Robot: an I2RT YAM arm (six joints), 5 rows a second.
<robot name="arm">
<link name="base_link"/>
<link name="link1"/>
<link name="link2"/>
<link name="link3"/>
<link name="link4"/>
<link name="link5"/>
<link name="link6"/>
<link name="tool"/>
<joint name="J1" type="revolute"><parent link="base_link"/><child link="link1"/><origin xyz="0.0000 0.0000 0.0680" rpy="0.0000 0.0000 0.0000"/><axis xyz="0 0 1"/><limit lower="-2.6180" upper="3.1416"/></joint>
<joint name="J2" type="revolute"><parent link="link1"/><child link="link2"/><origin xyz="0.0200 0.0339 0.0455" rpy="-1.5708 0.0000 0.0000"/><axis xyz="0 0 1"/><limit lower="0.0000" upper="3.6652"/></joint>
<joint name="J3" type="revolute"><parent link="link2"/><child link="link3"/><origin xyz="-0.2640 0.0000 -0.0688" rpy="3.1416 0.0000 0.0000"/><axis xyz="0 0 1"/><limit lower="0.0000" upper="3.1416"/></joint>
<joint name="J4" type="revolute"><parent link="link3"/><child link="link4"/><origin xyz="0.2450 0.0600 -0.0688" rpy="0.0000 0.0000 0.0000"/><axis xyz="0 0 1"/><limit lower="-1.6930" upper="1.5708"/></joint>
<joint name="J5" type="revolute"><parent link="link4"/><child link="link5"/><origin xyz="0.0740 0.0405 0.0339" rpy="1.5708 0.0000 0.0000"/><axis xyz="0 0 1"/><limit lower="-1.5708" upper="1.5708"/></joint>
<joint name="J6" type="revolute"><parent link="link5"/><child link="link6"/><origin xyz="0.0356 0.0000 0.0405" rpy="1.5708 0.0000 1.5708"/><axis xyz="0 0 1"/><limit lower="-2.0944" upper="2.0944"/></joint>
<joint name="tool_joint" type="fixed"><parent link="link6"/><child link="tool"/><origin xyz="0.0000 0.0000 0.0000" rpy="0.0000 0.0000 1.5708"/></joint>
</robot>
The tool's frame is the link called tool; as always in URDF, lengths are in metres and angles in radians.
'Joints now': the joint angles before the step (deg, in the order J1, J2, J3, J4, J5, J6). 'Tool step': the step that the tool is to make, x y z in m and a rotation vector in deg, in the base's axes. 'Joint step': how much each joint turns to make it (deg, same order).
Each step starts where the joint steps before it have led.
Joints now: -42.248, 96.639, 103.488, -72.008, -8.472, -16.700
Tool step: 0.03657, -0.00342, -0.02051, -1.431, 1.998, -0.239
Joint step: 3.865, 5.593, 1.800, 3.507, 3.881, 2.749
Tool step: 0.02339, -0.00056, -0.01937, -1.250, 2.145, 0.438
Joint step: 2.382, 3.741, 0.359, 2.475, 2.886, 0.839
